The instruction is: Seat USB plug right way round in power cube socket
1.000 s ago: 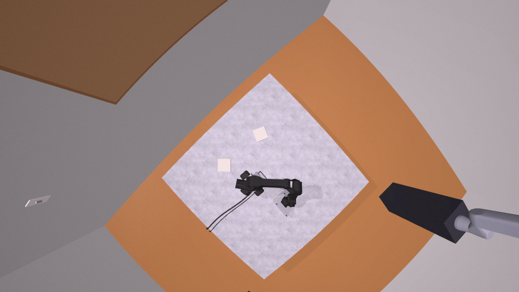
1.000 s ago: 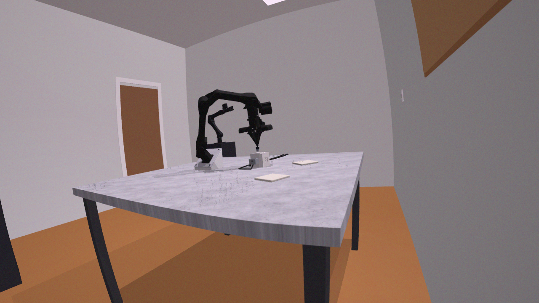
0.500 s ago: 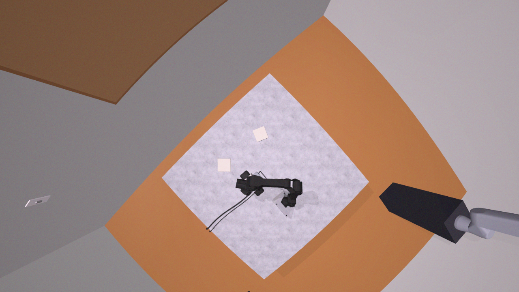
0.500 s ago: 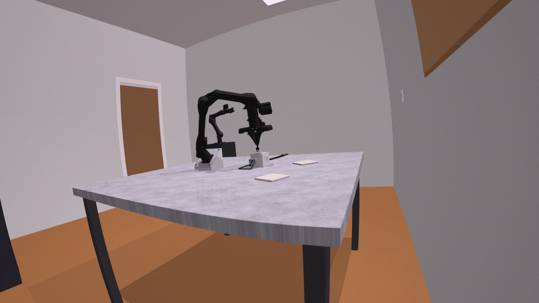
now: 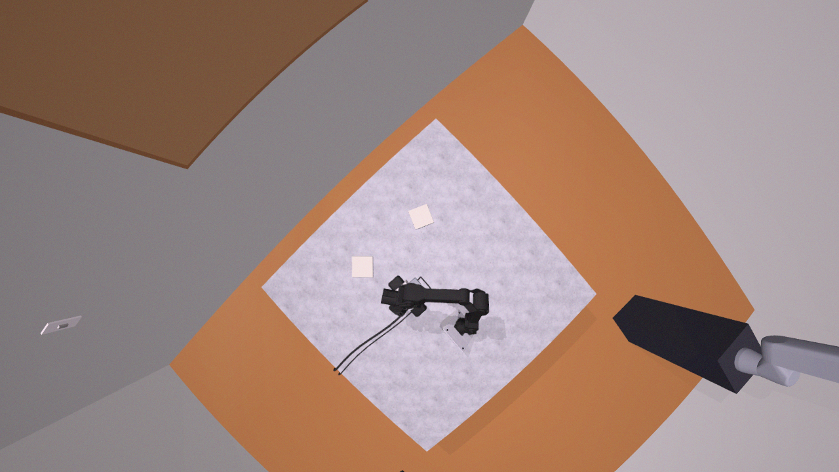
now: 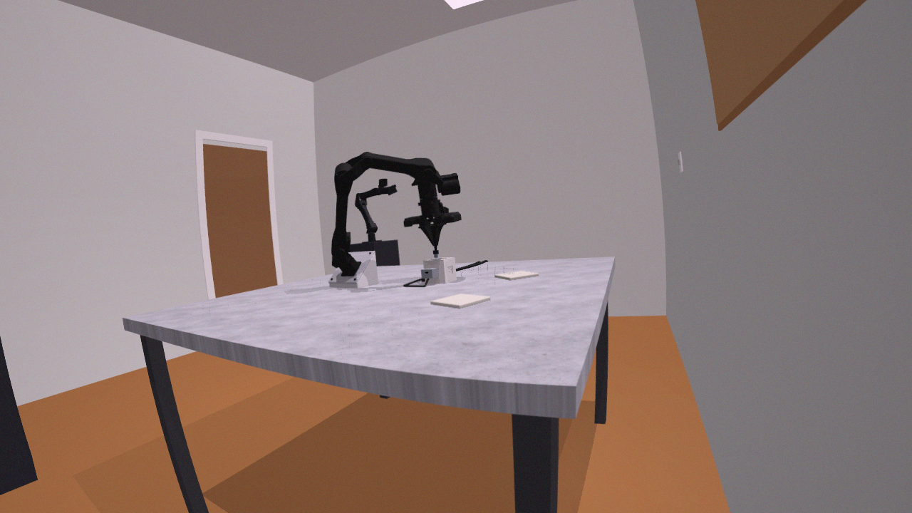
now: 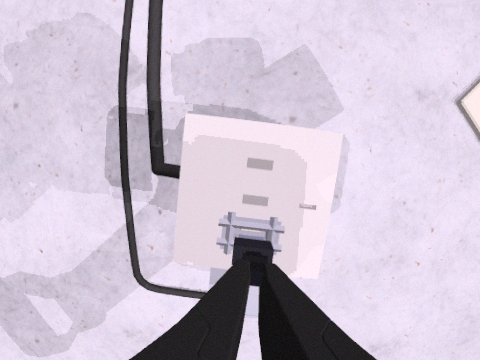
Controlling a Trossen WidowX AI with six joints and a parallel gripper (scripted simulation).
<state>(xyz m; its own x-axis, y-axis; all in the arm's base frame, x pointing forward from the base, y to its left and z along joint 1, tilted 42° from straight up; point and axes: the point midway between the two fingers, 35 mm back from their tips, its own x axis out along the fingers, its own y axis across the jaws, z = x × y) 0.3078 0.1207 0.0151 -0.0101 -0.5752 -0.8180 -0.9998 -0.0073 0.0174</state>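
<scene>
Now: the dark USB plug 2 cm below my gripper tip.
</scene>
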